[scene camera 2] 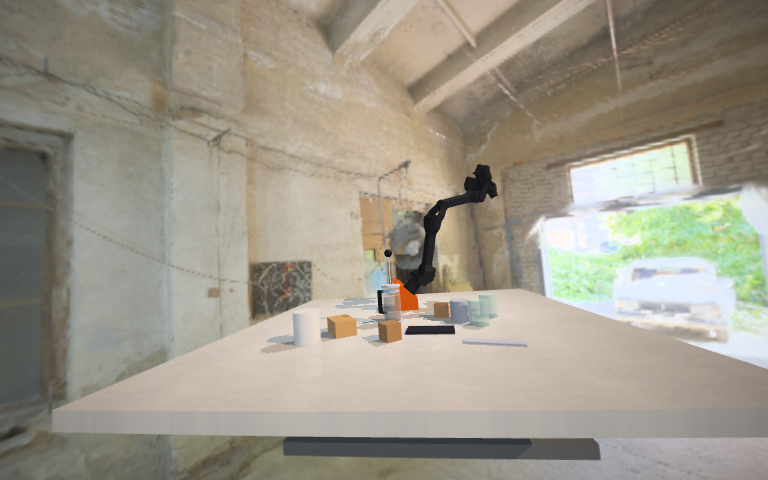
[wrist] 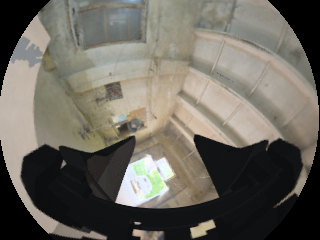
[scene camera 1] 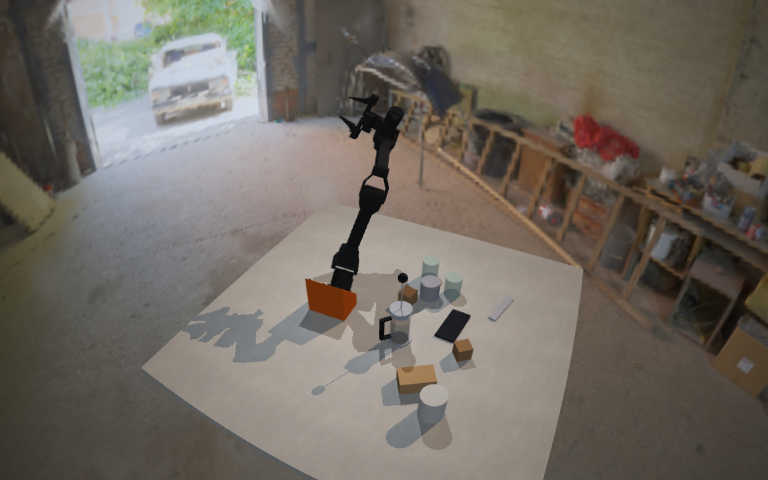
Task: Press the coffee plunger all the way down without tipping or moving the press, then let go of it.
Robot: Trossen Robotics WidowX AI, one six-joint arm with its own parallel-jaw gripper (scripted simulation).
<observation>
glass coffee press: scene camera 2; scene camera 1; not seen in the wrist view (out of frame)
white cylinder: scene camera 2; scene camera 1; not seen in the wrist view (out of frame)
same spot on glass coffee press: (scene camera 1: pixel 399 336) = (scene camera 2: pixel 383 310)
same spot on white cylinder: (scene camera 1: pixel 433 398) = (scene camera 2: pixel 301 311)
</observation>
